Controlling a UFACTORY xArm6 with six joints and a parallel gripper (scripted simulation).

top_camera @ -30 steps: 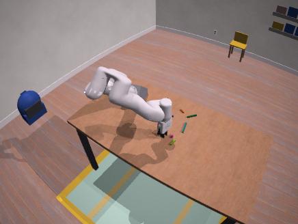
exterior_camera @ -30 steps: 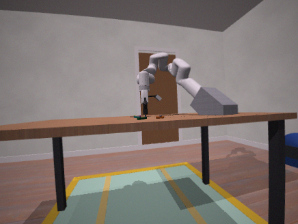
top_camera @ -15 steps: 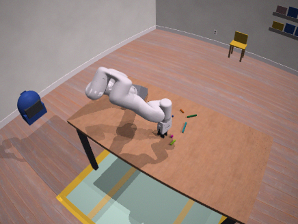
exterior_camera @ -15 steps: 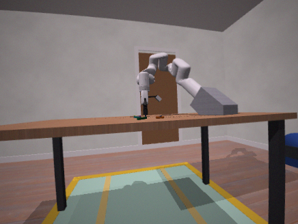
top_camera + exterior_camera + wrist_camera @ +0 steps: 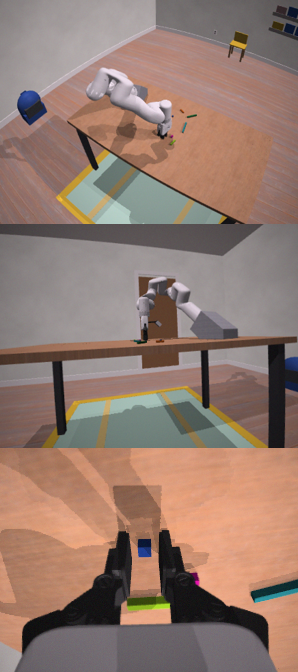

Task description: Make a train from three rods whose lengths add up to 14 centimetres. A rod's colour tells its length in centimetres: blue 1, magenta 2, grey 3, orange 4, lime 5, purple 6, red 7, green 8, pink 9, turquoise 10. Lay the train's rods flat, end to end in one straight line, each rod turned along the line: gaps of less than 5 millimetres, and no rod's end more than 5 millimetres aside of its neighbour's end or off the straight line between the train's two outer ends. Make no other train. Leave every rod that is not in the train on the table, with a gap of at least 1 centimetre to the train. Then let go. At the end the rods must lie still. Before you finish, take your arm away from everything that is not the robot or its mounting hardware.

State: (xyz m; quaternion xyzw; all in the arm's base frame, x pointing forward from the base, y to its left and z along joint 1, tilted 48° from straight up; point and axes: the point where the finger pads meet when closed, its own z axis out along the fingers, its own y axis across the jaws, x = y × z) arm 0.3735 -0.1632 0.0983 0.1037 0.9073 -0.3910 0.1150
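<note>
The magenta rod is 50 mm ahead of my hand, 30 mm to the left of it and 20 mm below it. From my hand the other things lie so: turquoise rod (140 mm to the left, 100 mm ahead, 20 mm below); orange rod (300 mm to the left, 30 mm ahead, 20 mm below); lime rod (80 mm ahead, 20 mm to the right, 20 mm below).
</note>
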